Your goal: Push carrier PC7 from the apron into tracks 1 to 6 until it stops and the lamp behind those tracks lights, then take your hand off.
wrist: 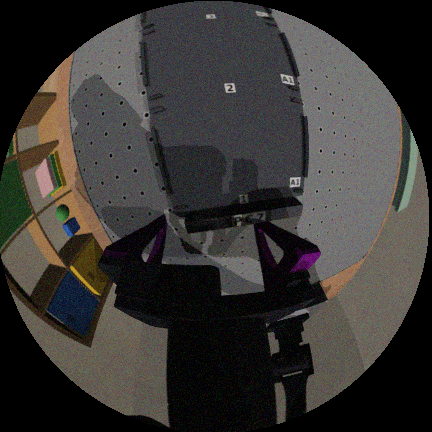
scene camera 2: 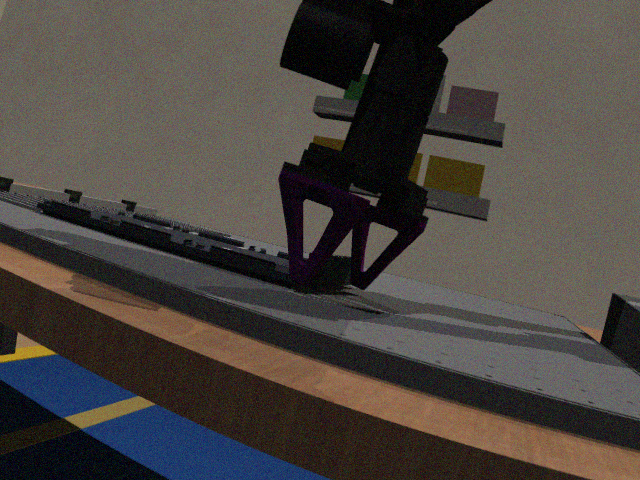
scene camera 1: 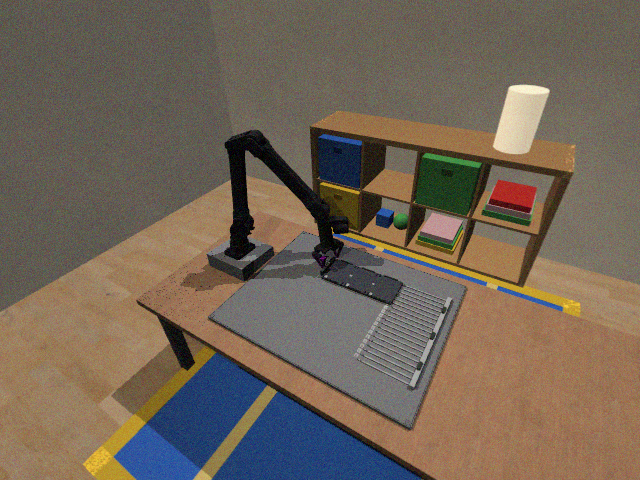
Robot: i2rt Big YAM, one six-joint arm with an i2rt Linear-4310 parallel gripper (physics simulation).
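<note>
Carrier PC7, a long dark plate, lies flat on the grey board. Its front end is at the open ends of the tracks nearest the shelf; track numbers are unreadable. Its raised end block bears the shadowed PC7 label. My gripper is open, low at this block. In the wrist view the right fingertip overlaps the block's label side and the left fingertip is just beyond its left end; contact cannot be told. The lamps look dark.
A pale bar closes the tracks' far ends. A wooden shelf unit with bins and stacked items stands behind the table. A white cylinder stands on it. The arm's base block is at the board's left.
</note>
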